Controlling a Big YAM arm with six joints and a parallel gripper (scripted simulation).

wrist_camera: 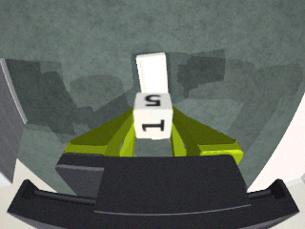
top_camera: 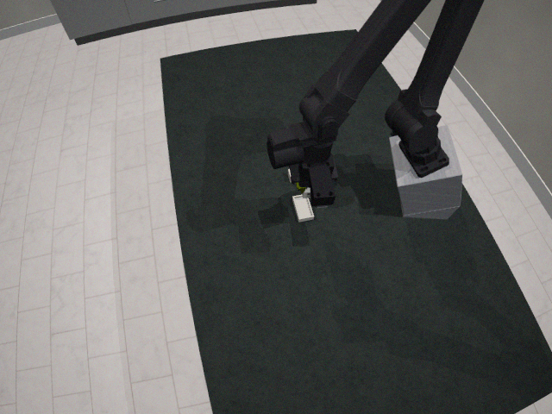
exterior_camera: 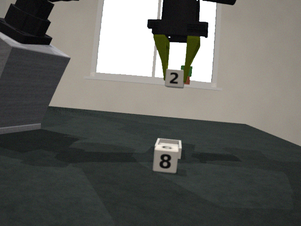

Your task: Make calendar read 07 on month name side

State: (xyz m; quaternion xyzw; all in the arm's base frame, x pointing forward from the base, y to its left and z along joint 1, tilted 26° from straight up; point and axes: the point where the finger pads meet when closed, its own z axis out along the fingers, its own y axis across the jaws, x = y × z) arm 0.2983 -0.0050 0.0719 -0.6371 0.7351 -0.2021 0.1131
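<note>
Now: hand 120 mm above the small white tray and 10 mm to the left of it.
</note>
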